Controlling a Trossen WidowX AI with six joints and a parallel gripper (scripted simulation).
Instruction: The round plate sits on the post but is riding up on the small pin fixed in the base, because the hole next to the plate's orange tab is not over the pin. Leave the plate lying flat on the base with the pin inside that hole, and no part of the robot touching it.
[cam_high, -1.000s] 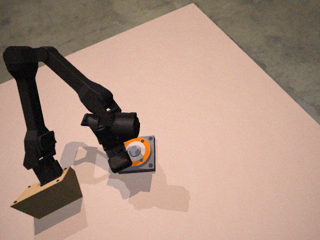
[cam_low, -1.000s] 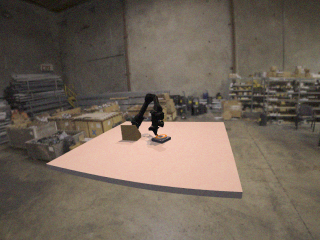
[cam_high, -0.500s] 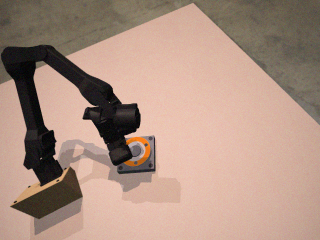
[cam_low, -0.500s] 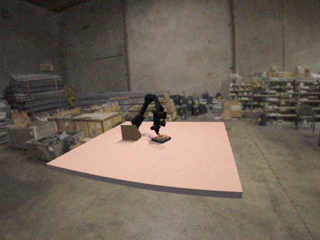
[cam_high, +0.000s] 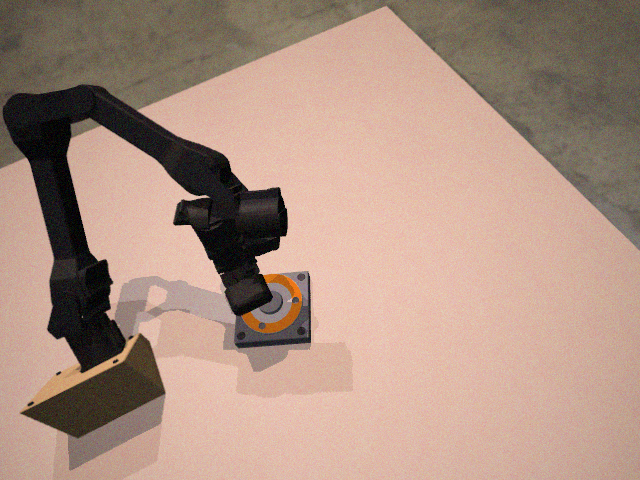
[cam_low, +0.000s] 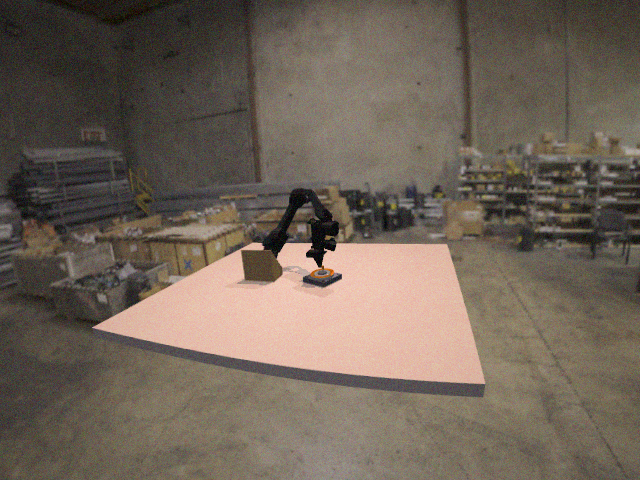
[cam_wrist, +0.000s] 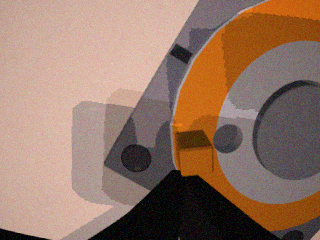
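Right now my gripper tip is 50 mm to the left of the square grey base, 20 mm short of it and 20 mm above it.
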